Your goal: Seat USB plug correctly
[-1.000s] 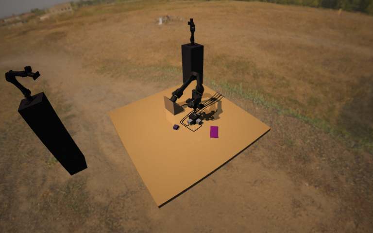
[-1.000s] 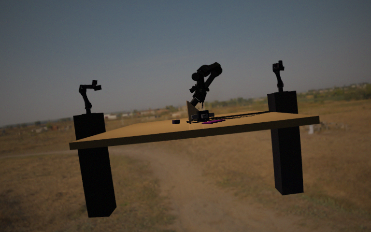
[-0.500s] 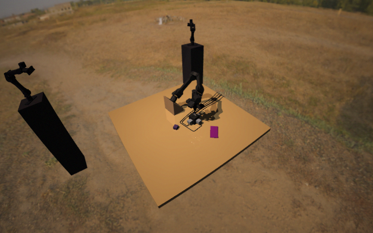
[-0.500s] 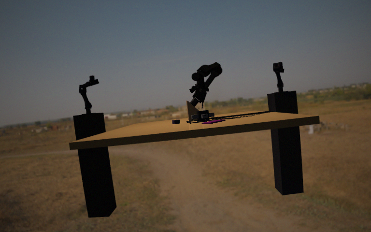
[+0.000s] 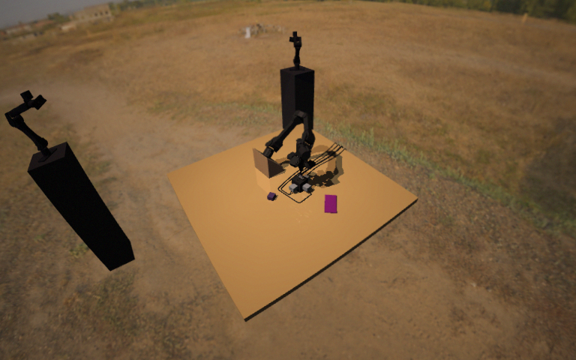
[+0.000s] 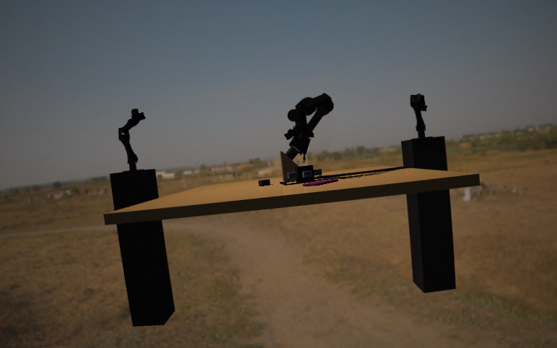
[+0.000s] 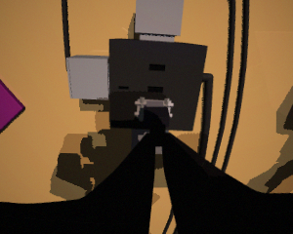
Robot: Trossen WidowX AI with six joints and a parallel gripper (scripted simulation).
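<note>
My gripper tip is now 2 cm above the USB plug. From my gripper tip the other things lie so: magenta card 24 cm ahead, 13 cm below, 5 cm to the left; USB socket 7 cm below, 1 cm to the left; purple block 22 cm to the right, 12 cm below, 3 cm behind.
</note>
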